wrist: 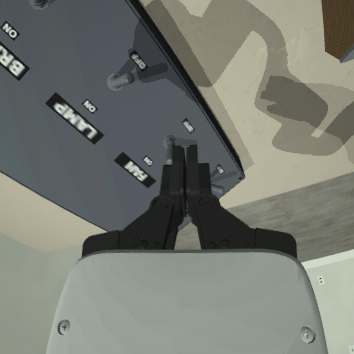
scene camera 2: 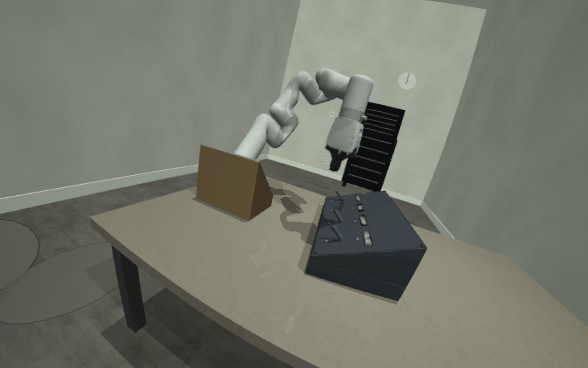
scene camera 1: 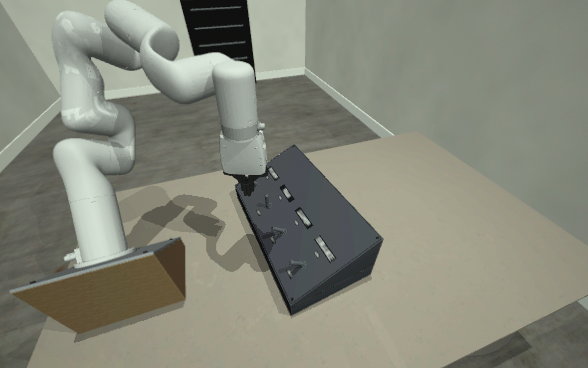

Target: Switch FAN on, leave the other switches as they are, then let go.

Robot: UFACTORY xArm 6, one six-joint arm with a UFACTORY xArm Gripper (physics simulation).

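Places are measured from the arm's base along level axes (x ahead, y left, z up), in millimetres.
Pixels of known places: gripper, between the fingertips: [wrist: 186, 159] [scene camera 2: 333, 170] [scene camera 1: 248, 192]; arm's base, origin of its link: [scene camera 2: 235, 171] [scene camera 1: 107, 259].
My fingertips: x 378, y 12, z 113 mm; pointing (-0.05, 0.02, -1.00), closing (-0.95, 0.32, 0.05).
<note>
For each thing: its top centre in the pictures, then the offset to it from my fingertips. Level surfaces: height alone.
- FAN lever, centre of its top: [wrist: 170, 162] [scene camera 1: 266, 195] [scene camera 2: 344, 197] dx +55, dy +86, dz -103 mm
- LAMP lever, centre of its top: [wrist: 117, 86] [scene camera 1: 277, 225] dx +62, dy -35, dz -113 mm
- third lever, centre of its top: [scene camera 1: 296, 258] [scene camera 2: 339, 226] dx +81, dy -153, dz -113 mm
- fourth lever, centre of its top: [wrist: 214, 194] dx +23, dy +202, dz -113 mm
- table, height of its surface: dz -242 mm
The dark sloped switch panel [scene camera 1: 330, 210] [scene camera 2: 395, 225] [wrist: 55, 165] stands on the table. The FAN lever [scene camera 1: 267, 201] [scene camera 2: 342, 203] [wrist: 169, 151] leans towards its ON label [wrist: 148, 160], away from its OFF label [wrist: 188, 125]. The LAMP lever [scene camera 1: 278, 231] [wrist: 121, 80] leans towards OFF. A third lever [scene camera 1: 297, 264] [scene camera 2: 336, 232] has a label starting "BR". A fourth lever [wrist: 216, 189] at the far end is partly hidden by the fingers. My gripper [scene camera 1: 247, 194] [scene camera 2: 334, 169] [wrist: 186, 159] is shut and empty, above the panel's far end; its fingers overlap the FAN lever's tip in the wrist view.
A brown wedge-shaped block [scene camera 1: 115, 292] [scene camera 2: 227, 182] stands on the table [scene camera 1: 450, 210] [scene camera 2: 240, 260] by the arm's base. A black drawer cabinet [scene camera 1: 220, 30] [scene camera 2: 375, 150] stands on the floor behind. Walls rise beyond the table.
</note>
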